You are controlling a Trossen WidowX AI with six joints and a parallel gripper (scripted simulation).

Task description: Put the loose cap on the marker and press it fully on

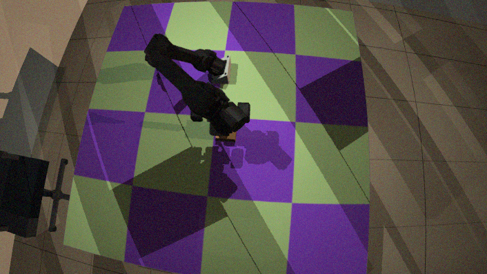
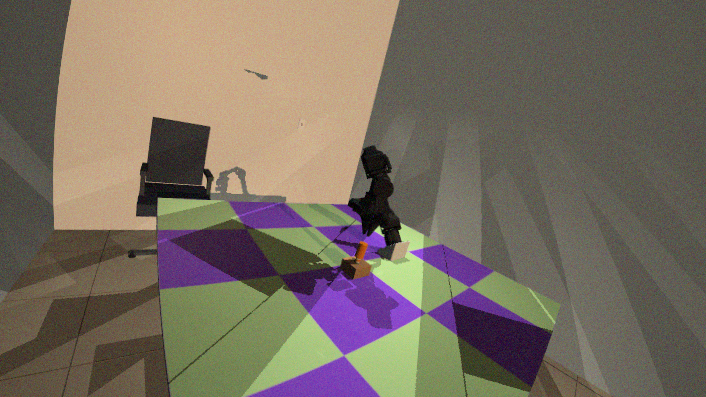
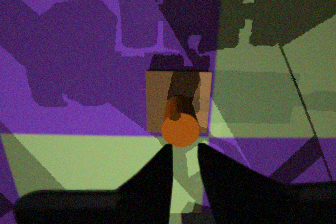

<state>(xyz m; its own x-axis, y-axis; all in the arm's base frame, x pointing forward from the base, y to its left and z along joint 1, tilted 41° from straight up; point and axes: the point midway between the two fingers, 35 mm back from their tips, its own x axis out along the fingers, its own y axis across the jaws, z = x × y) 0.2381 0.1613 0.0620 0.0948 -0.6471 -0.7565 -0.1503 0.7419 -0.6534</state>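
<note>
Now: the orange cap 6 cm below my gripper tip.
</note>
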